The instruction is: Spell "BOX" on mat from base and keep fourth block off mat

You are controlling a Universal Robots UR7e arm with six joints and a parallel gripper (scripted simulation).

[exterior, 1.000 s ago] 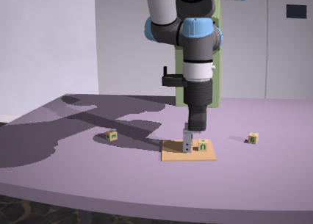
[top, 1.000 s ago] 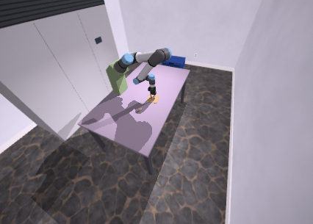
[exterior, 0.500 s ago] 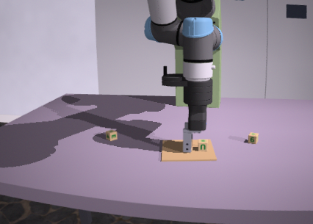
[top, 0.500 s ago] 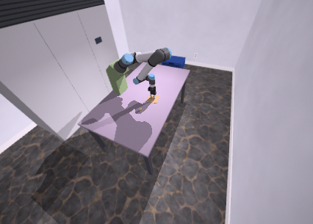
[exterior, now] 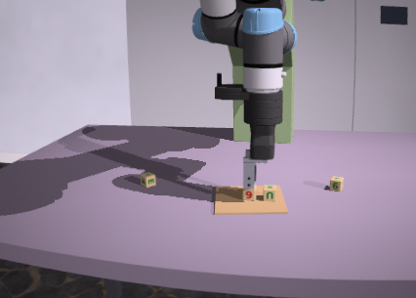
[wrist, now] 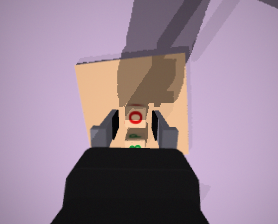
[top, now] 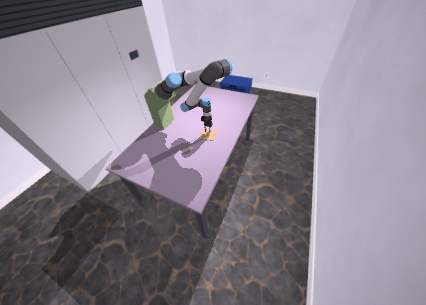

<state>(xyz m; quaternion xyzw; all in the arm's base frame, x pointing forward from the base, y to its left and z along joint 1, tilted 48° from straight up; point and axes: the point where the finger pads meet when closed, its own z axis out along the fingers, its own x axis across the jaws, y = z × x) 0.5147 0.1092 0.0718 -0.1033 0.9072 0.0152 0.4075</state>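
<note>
My hand is 5 cm above the mat.
</note>
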